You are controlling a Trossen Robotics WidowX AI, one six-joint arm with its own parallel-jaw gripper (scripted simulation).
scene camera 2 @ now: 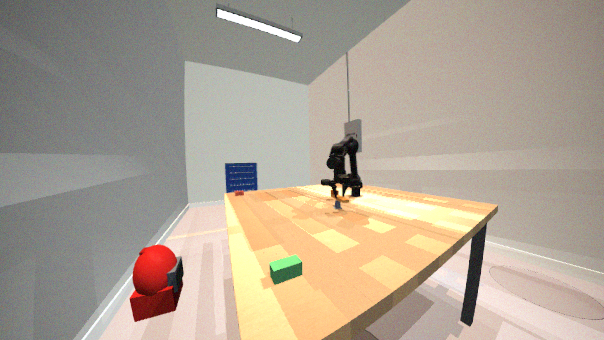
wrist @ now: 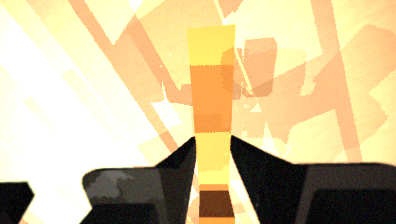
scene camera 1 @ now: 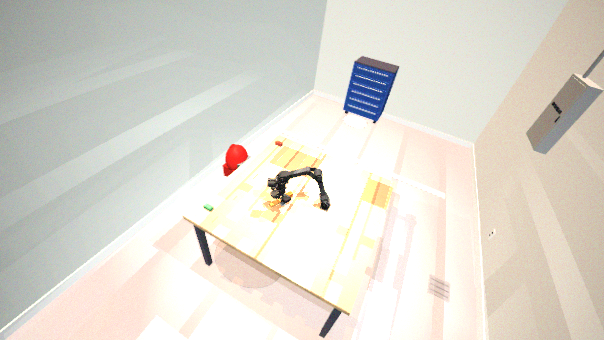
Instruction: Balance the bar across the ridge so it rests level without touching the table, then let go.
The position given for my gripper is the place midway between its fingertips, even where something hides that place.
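Labels:
An orange bar is held in my gripper (wrist: pixel 212 139).

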